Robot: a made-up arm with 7 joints. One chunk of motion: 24 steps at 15 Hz.
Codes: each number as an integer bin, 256 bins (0 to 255) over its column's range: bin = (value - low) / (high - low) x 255, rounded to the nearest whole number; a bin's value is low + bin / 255 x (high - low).
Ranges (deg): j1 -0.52..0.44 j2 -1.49..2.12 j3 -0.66..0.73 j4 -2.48..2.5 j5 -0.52..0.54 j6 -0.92..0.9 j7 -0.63..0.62
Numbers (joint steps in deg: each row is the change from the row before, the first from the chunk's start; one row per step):
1: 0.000 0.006 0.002 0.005 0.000 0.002 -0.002
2: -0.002 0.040 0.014 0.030 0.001 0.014 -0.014
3: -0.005 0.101 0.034 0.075 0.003 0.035 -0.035
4: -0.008 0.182 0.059 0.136 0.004 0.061 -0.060
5: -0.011 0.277 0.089 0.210 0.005 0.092 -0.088
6: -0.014 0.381 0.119 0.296 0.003 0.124 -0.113
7: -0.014 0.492 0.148 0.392 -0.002 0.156 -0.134
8: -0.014 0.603 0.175 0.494 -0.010 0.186 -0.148
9: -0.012 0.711 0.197 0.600 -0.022 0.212 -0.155
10: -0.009 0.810 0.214 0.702 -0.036 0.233 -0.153
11: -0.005 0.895 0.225 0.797 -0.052 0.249 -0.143
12: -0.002 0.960 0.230 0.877 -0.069 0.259 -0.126
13: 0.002 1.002 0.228 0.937 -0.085 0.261 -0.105
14: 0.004 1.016 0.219 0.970 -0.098 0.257 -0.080
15: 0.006 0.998 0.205 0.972 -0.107 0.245 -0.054
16: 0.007 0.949 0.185 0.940 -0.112 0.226 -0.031
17: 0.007 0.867 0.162 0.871 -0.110 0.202 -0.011
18: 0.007 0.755 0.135 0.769 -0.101 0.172 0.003
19: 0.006 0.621 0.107 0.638 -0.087 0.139 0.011
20: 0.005 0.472 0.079 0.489 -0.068 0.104 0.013
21: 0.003 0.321 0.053 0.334 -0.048 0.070 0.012
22: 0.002 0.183 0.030 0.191 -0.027 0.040 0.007
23: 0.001 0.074 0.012 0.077 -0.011 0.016 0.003
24: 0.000 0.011 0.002 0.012 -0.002 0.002 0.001
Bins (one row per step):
1: 138 106 121 127 125 129 128
2: 138 108 124 129 125 131 126
3: 137 112 127 131 126 134 121
4: 136 118 132 134 126 137 116
5: 135 125 137 138 126 142 111
6: 134 132 143 142 126 146 105
7: 134 140 148 147 125 151 101
8: 134 148 153 152 123 155 98
9: 135 155 157 158 120 159 97
10: 136 162 160 163 116 162 97
11: 137 168 162 168 113 164 99
12: 138 173 163 172 108 165 103
13: 139 176 163 175 105 165 107
14: 139 177 161 177 102 165 112
15: 140 176 159 177 99 163 118
16: 140 172 155 175 98 161 122
17: 140 166 151 172 99 157 126
18: 140 159 146 166 101 153 129
19: 140 149 141 160 104 148 131
20: 139 139 136 152 109 143 131
21: 139 128 131 144 114 139 131
22: 139 118 127 137 119 135 130
23: 138 110 123 131 122 131 129
24: 138 106 121 128 125 129 129

